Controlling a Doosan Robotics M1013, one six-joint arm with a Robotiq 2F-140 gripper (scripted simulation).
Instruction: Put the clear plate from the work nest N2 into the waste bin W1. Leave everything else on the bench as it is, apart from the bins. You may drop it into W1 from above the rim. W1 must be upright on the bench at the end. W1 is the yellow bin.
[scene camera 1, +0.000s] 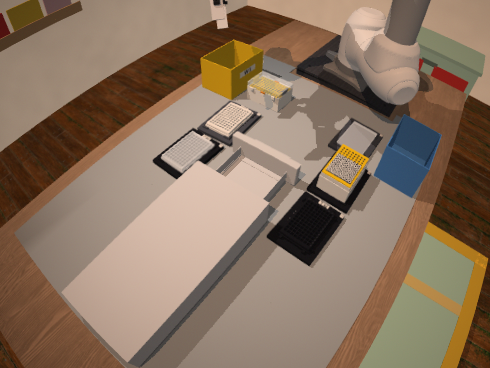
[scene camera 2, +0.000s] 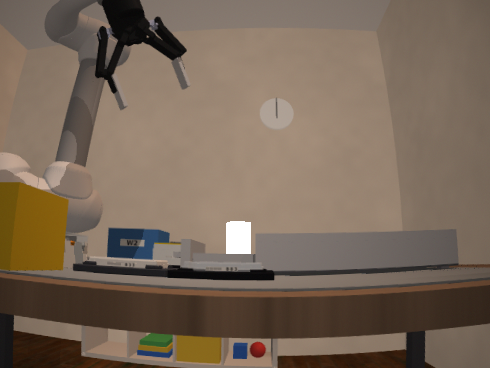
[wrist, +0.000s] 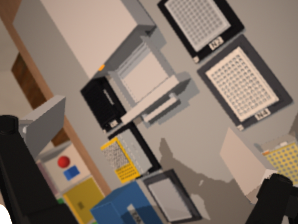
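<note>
My gripper (scene camera 2: 156, 96) is there to see, and so is a white device (scene camera 1: 141, 286), which is also the device (scene camera 2: 356, 251). I can see a black plate (scene camera 1: 295, 233), (wrist: 96, 96) and a yellow-topped tip rack (scene camera 1: 343, 172), (wrist: 127, 158). There's a yellow bin W1 (scene camera 1: 226, 78) too, but in the wrist view the yellow bin W1 is out of frame. I also see a blue bin (scene camera 1: 413, 139), a clear plate (scene camera 1: 195, 143) and a white plate (scene camera 1: 234, 122).
</note>
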